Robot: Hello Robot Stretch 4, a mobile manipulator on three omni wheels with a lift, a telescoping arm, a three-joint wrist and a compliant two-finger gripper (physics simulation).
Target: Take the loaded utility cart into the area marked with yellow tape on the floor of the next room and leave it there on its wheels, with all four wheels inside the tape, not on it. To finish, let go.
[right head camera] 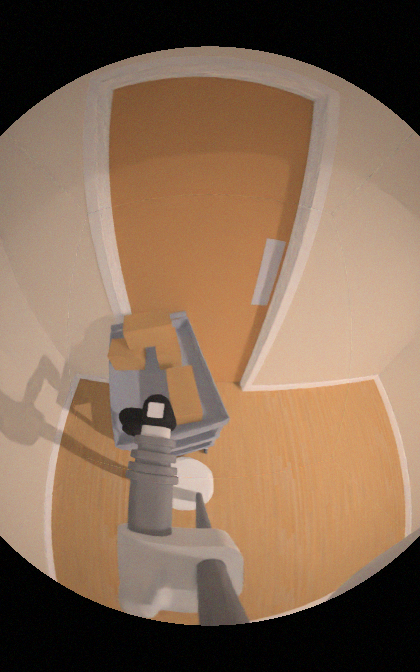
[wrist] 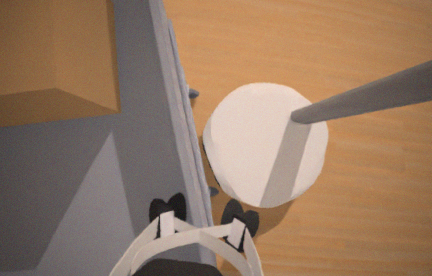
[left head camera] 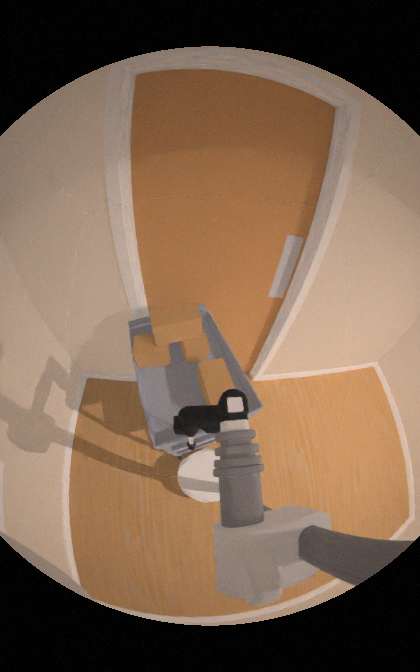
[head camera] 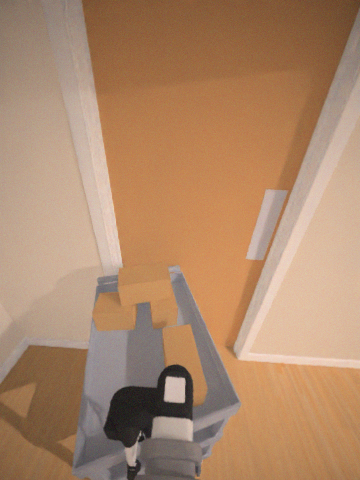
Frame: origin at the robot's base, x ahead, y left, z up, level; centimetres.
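Seen in the pictures: gripper, fingertip midpoint: (wrist: 205, 211) (head camera: 136, 454); robot's base, link origin: (wrist: 257, 144).
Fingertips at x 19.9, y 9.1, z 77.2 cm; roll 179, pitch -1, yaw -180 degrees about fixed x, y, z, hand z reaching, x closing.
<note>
Offsets run from my fingertips to a thing's middle.
The blue-grey utility cart (head camera: 212, 370) (left head camera: 235, 370) (right head camera: 209, 395) (wrist: 177, 125) carries several brown boxes in its top tray, among them a long one {dx +20.7, dy -10.9, dz +5.3 cm} (head camera: 185, 357) near the right wall and a stacked one {dx +46.4, dy +7.0, dz +17.1 cm} (head camera: 145, 282) at the far end. It stands turned at an angle to the doorway, its far left corner close to the left door post. My gripper (wrist: 205, 211) is shut on the near rim of the cart, one fingertip inside the tray and one outside. In the head camera, my wrist partly hides this end. The cart's wheels are mostly hidden. The yellow tape does not show.
An orange-brown door (head camera: 200, 175) (left head camera: 230, 200) (right head camera: 205, 200) with a pale plate {dx +74.2, dy -50.5, dz +34.0 cm} (head camera: 267, 225) fills the doorway beyond the cart. White posts (head camera: 95, 165) (head camera: 300, 200) and beige walls flank it. My white round base (left head camera: 197, 465) (right head camera: 197, 472) (wrist: 255, 140) stands close behind the cart.
</note>
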